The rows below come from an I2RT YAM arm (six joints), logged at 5 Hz.
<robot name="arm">
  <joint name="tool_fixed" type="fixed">
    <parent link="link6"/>
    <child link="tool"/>
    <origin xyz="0 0 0" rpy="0 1.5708 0"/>
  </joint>
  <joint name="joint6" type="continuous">
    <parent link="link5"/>
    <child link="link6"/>
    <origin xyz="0.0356 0 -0.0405" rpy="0 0 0"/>
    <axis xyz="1 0 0"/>
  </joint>
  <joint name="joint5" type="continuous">
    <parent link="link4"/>
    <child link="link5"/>
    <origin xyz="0.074 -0.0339 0.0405" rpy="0 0 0"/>
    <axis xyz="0 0 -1"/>
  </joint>
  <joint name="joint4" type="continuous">
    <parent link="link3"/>
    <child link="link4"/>
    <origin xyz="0.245 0.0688 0.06" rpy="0 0 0"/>
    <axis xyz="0 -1 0"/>
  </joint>
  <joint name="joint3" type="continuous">
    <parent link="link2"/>
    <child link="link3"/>
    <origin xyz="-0.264 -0.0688 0" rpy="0 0 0"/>
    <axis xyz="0 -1 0"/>
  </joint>
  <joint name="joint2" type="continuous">
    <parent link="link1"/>
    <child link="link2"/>
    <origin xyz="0.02 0.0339 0.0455" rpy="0 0 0"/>
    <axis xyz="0 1 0"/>
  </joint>
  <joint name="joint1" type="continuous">
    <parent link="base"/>
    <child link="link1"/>
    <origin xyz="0 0 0.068" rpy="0 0 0"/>
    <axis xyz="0 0 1"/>
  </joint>
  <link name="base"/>
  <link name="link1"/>
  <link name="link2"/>
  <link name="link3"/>
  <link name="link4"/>
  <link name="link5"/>
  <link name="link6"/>
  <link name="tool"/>
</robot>
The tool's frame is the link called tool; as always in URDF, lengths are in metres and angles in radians. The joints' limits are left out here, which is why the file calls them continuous.
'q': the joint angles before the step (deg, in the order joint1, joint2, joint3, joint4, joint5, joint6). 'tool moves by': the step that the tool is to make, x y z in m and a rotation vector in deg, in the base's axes. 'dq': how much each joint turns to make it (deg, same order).
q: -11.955, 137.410, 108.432, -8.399, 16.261, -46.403
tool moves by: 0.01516, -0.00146, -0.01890, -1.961, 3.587, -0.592
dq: 0.320, 5.828, 7.087, -3.898, 2.370, -1.573
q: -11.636, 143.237, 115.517, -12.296, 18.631, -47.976
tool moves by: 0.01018, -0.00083, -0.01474, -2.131, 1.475, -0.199
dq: 0.235, 4.073, 4.333, -0.733, 1.871, -1.632
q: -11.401, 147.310, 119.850, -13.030, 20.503, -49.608
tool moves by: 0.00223, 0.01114, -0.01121, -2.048, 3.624, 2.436
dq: 1.194, 1.368, 0.651, -1.374, 0.855, -3.038
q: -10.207, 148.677, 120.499, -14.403, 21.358, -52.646
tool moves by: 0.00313, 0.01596, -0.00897, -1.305, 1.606, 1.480
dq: 1.709, 1.065, 0.216, -0.130, 1.225, -1.052
